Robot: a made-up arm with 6 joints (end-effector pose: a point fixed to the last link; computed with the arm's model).
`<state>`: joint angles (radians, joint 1 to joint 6).
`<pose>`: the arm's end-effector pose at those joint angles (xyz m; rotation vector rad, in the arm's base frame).
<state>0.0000 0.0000 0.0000 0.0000 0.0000 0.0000</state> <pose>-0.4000 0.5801 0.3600 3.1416 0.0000 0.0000</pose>
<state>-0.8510 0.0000 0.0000 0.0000 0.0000 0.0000</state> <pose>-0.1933 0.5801 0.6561 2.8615 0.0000 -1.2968</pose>
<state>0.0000 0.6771 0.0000 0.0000 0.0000 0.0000</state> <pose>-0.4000 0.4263 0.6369 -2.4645 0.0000 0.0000</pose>
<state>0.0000 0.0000 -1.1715 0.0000 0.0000 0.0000</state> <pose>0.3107 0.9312 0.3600 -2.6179 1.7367 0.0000</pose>
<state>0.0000 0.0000 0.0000 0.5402 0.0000 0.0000</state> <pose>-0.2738 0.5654 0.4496 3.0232 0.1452 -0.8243</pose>
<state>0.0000 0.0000 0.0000 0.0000 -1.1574 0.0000</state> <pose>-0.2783 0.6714 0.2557 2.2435 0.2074 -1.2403</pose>
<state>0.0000 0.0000 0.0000 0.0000 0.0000 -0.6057</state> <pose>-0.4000 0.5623 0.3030 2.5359 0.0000 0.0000</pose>
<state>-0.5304 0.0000 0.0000 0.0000 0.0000 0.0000</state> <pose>-0.3005 0.5801 0.5665 3.0318 0.0000 -0.8234</pose>
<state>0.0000 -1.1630 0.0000 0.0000 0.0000 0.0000</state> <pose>-0.4000 0.3698 -0.1198 1.9786 0.0000 0.0000</pose>
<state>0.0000 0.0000 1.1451 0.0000 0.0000 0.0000</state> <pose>-0.3640 -0.1960 0.3600 2.6406 1.7020 0.0000</pose>
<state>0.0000 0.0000 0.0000 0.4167 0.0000 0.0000</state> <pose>-0.3067 0.5676 0.4352 3.0701 0.1126 -0.6392</pose>
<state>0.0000 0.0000 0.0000 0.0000 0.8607 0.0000</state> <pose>-0.5147 0.5195 0.3056 -2.5211 0.1638 -0.9792</pose>
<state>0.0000 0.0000 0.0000 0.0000 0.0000 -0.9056</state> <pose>-0.4000 0.5418 0.2813 2.2360 0.0000 0.0000</pose>
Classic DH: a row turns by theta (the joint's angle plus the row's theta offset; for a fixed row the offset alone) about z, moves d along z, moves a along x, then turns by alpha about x. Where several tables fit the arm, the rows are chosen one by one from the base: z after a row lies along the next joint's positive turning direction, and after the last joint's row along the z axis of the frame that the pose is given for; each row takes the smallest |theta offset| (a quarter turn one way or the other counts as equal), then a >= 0, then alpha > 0; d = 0 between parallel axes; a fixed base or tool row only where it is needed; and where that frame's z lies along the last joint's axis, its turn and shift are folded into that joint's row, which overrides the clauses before.
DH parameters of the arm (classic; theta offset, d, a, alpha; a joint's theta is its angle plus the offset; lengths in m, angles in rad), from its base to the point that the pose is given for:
base (fixed): 0 0.28 0.03 1.5708
joint 1: 1.5708 -0.11 0 1.5708
joint 2: -1.5708 0.19 0.11 -1.5708
joint 3: -1.562 -0.1694 -0.3895 -1.3965
joint 4: 1.5547 -0.0225 -0.0187 2.6106
joint 5: -0.017 -0.3773 -0.184 -1.0312
joint 6: 1.4051 -0.0366 0.1 1.5708
tool (fixed): 1.5708 0 0 0

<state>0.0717 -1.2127 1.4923 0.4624 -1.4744 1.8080</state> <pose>-0.2511 0.0097 0.4100 1.1989 -0.6434 -1.2594</pose>
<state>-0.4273 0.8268 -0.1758 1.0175 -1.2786 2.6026</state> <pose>0.1768 0.4814 0.5896 0.0545 1.4693 1.8368</pose>
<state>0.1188 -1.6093 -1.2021 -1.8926 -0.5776 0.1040</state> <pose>0.5670 -0.1935 -0.3894 0.0941 -0.2233 1.7566</pose>
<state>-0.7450 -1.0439 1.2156 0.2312 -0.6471 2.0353</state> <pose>0.0048 0.1725 0.6071 1.5630 -0.5821 -2.5579</pose>
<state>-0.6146 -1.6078 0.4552 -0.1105 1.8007 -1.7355</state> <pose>-0.4079 -0.0948 0.5204 1.4850 0.4505 0.9622</pose>
